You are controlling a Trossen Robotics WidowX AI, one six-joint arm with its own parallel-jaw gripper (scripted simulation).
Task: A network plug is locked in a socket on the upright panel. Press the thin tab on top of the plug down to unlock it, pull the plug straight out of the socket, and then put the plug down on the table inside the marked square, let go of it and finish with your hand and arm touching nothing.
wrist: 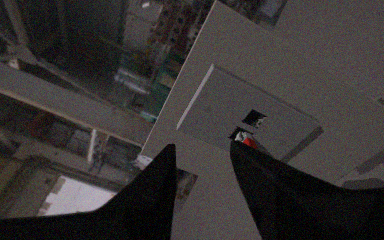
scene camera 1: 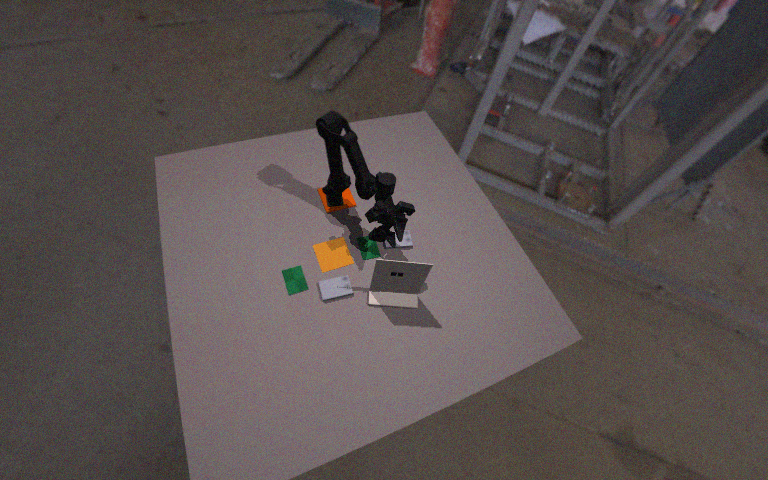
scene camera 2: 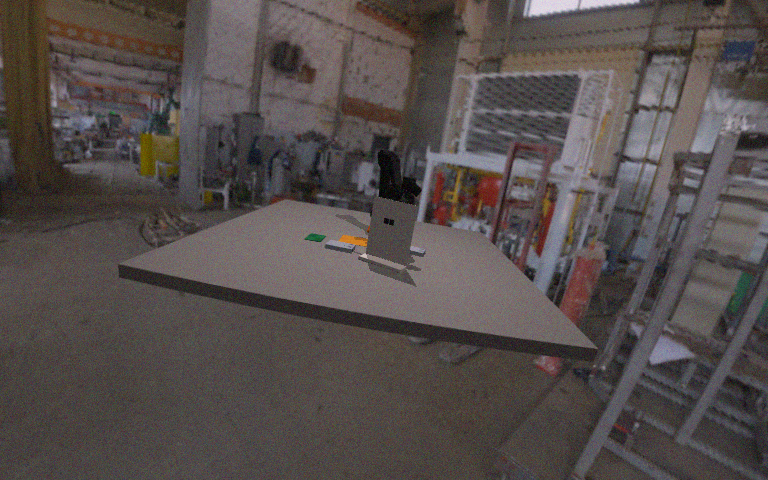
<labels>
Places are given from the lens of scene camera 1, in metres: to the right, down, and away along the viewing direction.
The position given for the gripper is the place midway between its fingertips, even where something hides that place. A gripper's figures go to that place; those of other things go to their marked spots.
gripper [scene camera 1: 397, 244]: 0.04, 0.01, 1.06
panel [scene camera 1: 396, 284]: 0.04, 0.15, 1.13
orange square [scene camera 1: 333, 254]: -0.18, 0.05, 1.25
</labels>
